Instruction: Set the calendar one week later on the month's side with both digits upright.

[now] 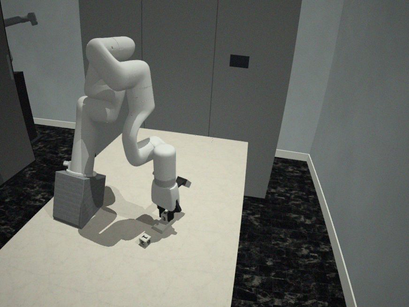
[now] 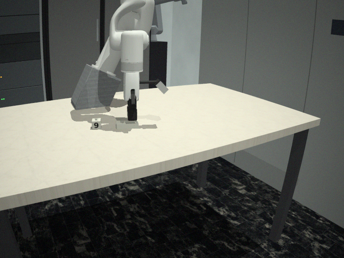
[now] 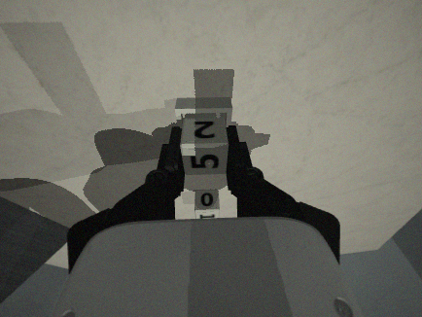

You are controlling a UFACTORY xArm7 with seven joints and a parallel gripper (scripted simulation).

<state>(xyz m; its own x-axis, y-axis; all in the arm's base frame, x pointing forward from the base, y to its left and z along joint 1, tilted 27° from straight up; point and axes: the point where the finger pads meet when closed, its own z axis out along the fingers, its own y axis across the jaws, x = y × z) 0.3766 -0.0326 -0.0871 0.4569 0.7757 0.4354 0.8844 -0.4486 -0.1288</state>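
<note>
My hand is 10 mm past the tray, 20 mm to the left of it and 40 mm above it. The rest, counted from my hand: digit cube (60 mm behind, 110 mm to the right, 30 mm below).
</note>
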